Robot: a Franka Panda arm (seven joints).
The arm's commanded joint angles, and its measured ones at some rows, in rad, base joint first. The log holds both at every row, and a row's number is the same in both.
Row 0, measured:
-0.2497, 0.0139, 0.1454, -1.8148, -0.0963, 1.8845, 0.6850
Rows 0 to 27, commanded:
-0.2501, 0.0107, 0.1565, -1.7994, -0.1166, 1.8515, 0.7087
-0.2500, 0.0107, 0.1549, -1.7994, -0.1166, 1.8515, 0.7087
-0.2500, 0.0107, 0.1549, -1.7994, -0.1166, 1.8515, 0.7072
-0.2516, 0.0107, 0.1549, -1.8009, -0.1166, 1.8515, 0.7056
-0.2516, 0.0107, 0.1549, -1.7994, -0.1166, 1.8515, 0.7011
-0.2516, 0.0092, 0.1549, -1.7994, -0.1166, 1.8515, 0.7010
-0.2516, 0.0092, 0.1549, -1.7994, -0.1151, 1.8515, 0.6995
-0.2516, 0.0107, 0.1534, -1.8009, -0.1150, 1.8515, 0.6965
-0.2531, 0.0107, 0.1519, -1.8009, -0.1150, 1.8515, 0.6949
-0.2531, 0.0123, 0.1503, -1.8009, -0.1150, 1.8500, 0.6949
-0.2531, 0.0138, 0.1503, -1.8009, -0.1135, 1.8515, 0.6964
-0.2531, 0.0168, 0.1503, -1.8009, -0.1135, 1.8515, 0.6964
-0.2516, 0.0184, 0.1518, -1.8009, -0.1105, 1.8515, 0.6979
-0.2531, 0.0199, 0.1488, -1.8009, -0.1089, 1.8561, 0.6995
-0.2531, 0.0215, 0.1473, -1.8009, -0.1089, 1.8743, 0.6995
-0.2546, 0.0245, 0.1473, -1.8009, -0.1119, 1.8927, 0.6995
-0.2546, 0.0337, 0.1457, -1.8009, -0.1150, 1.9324, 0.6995
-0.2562, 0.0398, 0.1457, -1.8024, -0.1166, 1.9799, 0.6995
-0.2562, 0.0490, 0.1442, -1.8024, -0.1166, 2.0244, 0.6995
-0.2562, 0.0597, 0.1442, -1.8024, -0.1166, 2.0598, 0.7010
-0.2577, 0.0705, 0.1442, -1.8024, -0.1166, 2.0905, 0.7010
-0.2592, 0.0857, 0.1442, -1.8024, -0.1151, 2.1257, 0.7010
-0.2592, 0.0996, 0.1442, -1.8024, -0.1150, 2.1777, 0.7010
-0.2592, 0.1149, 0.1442, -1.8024, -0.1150, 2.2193, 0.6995
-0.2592, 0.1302, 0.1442, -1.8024, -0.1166, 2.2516, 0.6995
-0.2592, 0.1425, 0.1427, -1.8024, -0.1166, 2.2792, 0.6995
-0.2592, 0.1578, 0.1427, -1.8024, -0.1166, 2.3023, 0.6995
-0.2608, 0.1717, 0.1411, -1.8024, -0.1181, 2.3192, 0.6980
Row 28, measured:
-0.2554, 0.1294, 0.1392, -1.8152, -0.0964, 2.2585, 0.6850
